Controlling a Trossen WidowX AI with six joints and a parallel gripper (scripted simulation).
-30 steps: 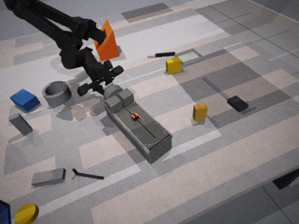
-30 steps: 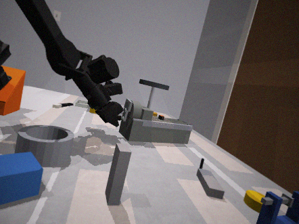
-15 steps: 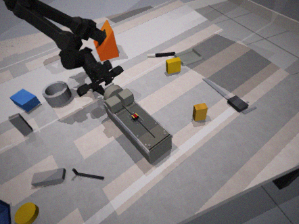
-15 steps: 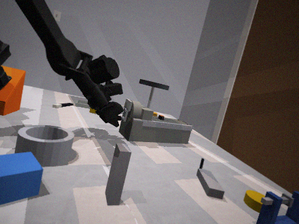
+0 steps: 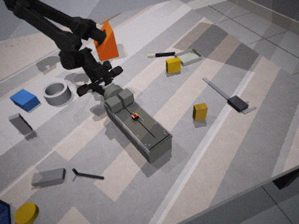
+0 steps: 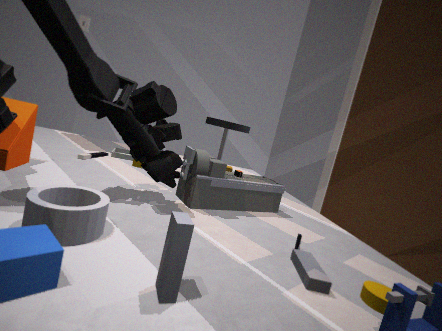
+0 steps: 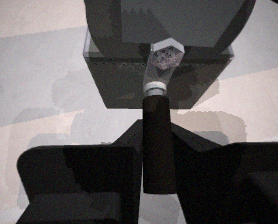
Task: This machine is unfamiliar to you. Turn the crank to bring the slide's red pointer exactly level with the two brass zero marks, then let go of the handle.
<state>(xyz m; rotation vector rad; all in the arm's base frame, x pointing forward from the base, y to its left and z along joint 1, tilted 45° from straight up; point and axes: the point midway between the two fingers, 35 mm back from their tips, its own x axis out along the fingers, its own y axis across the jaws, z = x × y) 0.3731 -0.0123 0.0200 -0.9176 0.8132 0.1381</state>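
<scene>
Right now my gripper tip is 3 cm below the dark crank handle, 2 cm past it and 1 cm to the left of it. The rest, counted from my gripper tip: black hex key 26 cm ahead, 13 cm to the right, 2 cm below; then blue block 35 cm to the right, 13 cm behind, 1 cm below; then red pointer 15 cm ahead, 7 cm to the left, 5 cm above.
</scene>
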